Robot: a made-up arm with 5 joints.
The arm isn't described. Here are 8 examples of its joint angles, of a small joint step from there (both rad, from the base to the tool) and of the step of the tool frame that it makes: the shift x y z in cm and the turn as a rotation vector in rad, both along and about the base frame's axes.
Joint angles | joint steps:
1: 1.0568 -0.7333 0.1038 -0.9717 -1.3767 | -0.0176 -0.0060 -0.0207 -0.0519 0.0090
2: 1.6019 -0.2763 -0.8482 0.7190 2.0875 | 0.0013 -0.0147 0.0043 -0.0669 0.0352
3: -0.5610 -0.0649 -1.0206 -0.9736 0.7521 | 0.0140 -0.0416 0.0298 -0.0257 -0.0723
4: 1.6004 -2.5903 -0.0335 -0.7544 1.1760 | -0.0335 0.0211 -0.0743 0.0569 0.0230
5: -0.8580 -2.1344 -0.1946 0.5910 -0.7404 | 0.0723 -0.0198 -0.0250 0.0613 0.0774
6: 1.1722 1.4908 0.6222 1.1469 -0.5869 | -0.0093 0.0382 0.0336 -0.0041 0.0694
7: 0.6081 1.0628 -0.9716 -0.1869 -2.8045 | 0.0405 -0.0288 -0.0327 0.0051 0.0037
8: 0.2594 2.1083 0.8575 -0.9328 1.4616 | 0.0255 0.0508 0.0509 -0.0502 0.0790
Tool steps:
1: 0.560 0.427 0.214 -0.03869 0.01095 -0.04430
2: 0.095 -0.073 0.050 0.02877 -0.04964 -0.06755
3: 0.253 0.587 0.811 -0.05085 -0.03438 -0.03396
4: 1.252 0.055 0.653 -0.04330 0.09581 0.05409
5: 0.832 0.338 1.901 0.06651 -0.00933 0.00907
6: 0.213 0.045 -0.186 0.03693 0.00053 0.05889
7: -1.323 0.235 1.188 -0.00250 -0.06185 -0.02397
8: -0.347 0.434 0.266 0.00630 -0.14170 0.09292
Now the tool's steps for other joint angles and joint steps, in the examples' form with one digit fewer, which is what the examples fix.
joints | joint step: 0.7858 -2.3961 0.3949 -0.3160 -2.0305 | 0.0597 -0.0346 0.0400 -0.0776 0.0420
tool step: -1.31 0.73 0.39 0.0378 -0.0504 -0.0971
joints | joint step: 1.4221 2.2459 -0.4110 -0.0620 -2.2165 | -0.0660 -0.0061 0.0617 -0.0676 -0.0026
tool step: 2.54 -0.66 -0.46 -0.0256 0.0144 -0.0873
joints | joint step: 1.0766 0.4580 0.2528 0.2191 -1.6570 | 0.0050 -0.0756 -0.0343 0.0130 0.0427
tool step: -0.89 0.14 0.51 -0.0163 -0.0593 -0.0256
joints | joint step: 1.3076 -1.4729 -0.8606 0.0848 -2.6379 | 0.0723 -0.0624 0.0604 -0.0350 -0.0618
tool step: -1.83 0.61 -1.61 0.0620 -0.1447 -0.0352
